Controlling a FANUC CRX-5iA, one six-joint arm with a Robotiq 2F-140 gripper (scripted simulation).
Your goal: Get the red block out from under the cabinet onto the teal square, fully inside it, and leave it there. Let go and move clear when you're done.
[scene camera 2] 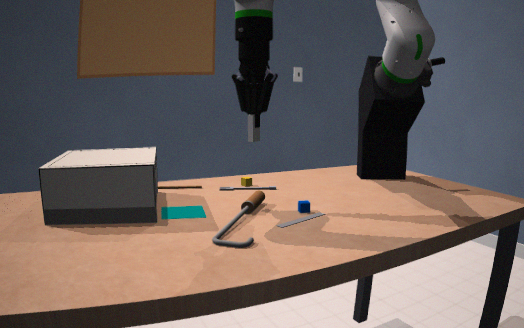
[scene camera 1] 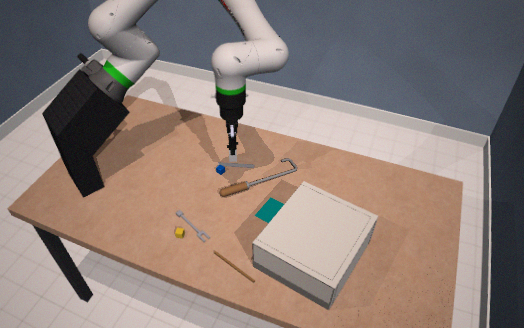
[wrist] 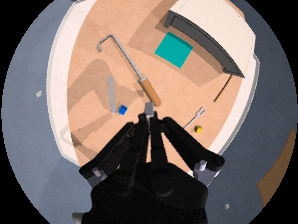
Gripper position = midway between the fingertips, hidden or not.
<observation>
In view: the gripper [scene camera 2: 253, 141] and a teal square [wrist: 172, 48].
The gripper also shows in the wrist view [wrist: 150, 108].
</observation>
